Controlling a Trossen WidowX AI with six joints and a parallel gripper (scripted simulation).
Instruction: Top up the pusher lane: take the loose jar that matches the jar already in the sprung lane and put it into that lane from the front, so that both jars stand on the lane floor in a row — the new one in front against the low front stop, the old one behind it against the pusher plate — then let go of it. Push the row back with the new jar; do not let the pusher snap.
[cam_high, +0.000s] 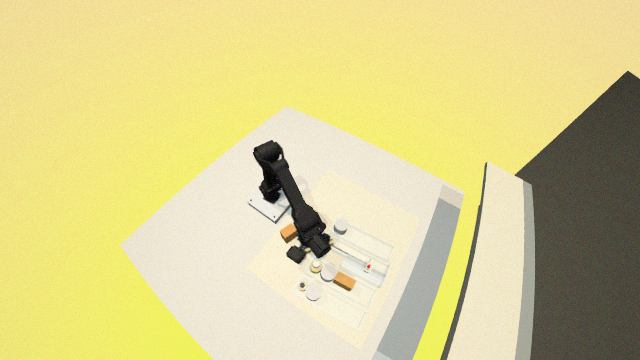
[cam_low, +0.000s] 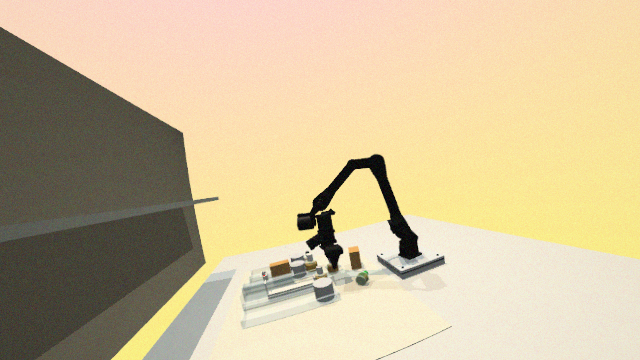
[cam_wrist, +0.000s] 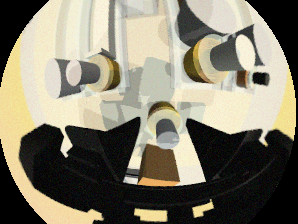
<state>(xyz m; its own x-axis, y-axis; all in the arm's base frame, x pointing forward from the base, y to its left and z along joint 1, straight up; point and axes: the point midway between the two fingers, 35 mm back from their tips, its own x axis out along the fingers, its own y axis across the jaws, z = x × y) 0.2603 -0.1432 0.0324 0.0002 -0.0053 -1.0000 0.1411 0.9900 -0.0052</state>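
Right now my gripper tip is 9 cm past the brown box, 2 cm to the right of it and 1 cm below it. From my gripper tip the other things lie so: red mark 26 cm ahead, 2 cm to the left, 4 cm above; clear sprung lane 22 cm ahead, 3 cm to the left, 1 cm below.
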